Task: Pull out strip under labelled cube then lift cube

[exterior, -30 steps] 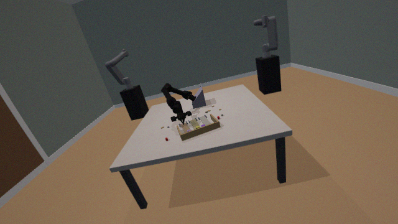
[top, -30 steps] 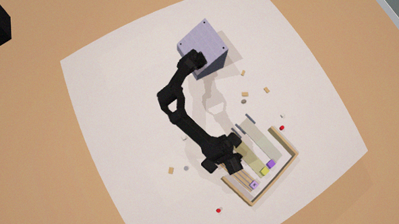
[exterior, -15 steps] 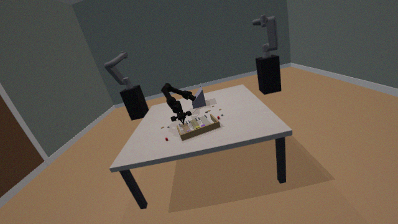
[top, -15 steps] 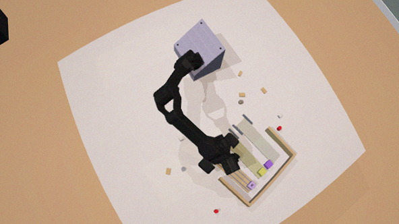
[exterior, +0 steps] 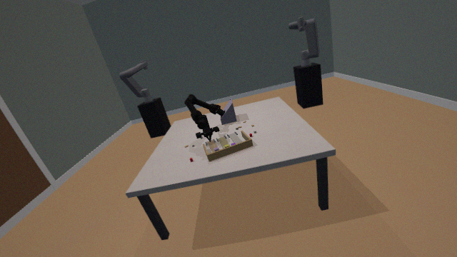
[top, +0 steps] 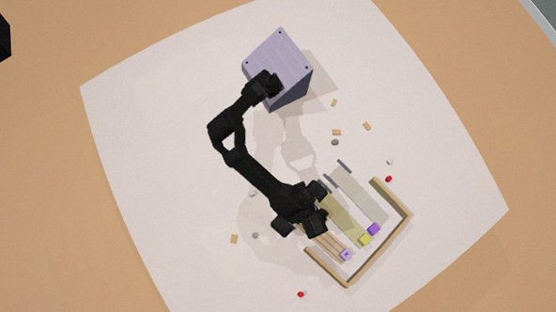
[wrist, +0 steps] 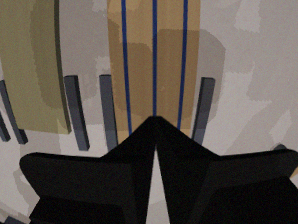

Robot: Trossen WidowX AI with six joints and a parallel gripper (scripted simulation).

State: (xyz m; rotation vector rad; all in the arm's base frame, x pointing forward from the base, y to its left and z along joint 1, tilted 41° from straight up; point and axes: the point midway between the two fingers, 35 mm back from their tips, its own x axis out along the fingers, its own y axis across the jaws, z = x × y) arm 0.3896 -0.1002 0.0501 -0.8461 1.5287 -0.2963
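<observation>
Right now the grey bit is 15 cm to the right of my gripper tip.
</observation>
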